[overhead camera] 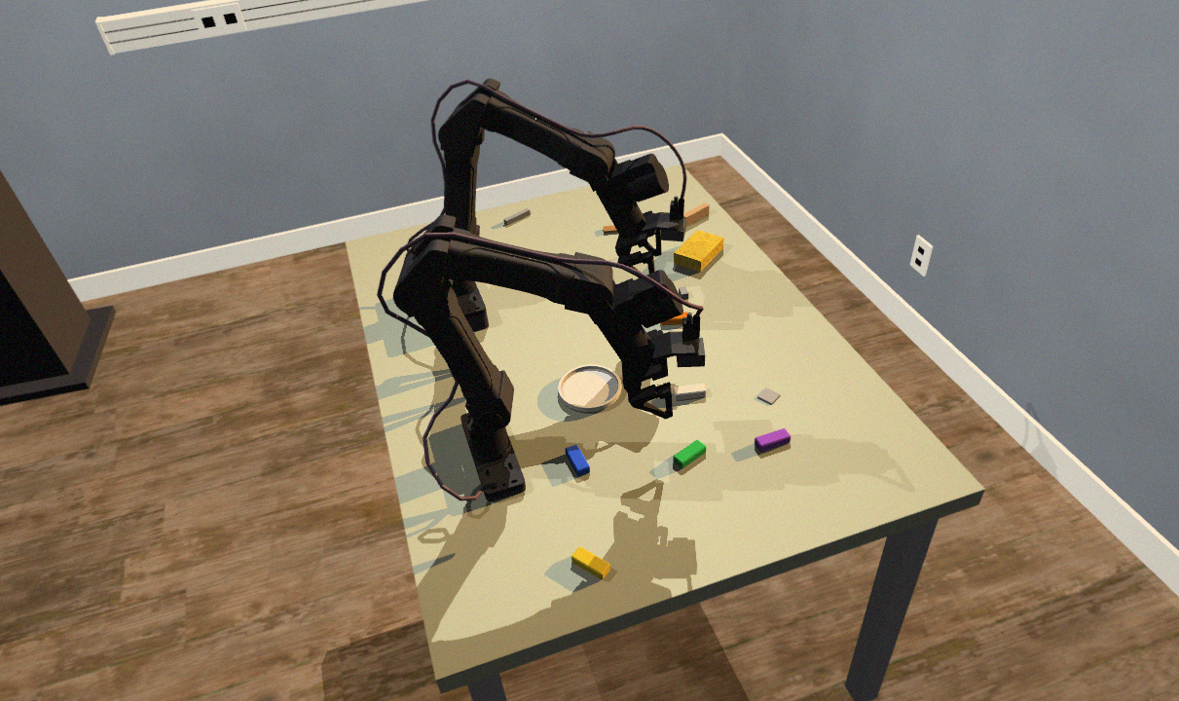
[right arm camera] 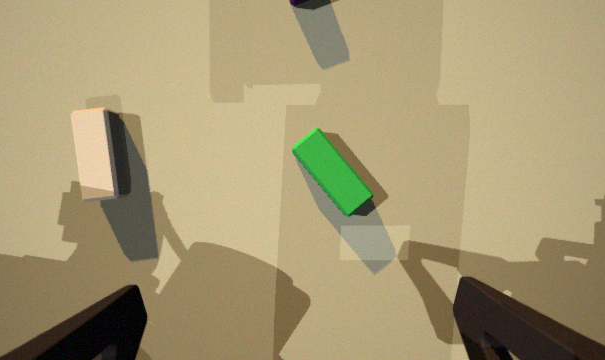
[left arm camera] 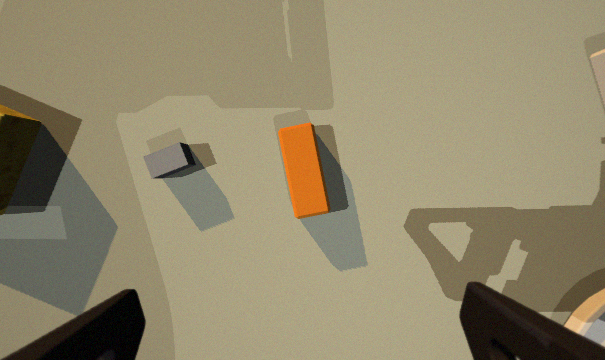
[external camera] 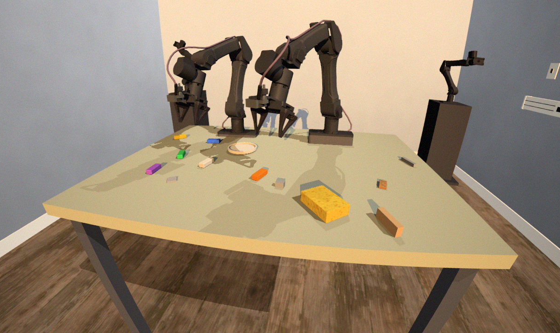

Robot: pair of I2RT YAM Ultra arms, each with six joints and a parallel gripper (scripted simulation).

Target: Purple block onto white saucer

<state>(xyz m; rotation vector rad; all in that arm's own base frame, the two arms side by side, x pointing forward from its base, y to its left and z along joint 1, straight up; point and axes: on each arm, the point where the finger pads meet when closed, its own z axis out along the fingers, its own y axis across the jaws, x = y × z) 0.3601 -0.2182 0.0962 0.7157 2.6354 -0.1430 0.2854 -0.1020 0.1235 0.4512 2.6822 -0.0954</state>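
Now: right hand 180 mm short of the purple block, 130 mm above it and 40 mm to the left of it. Round my right hand: blue block (150 mm behind, 130 mm below, 10 mm to the left); then green block (130 mm below, 40 mm ahead, 30 mm to the right); then cream block (130 mm below, 120 mm to the left, 80 mm ahead).
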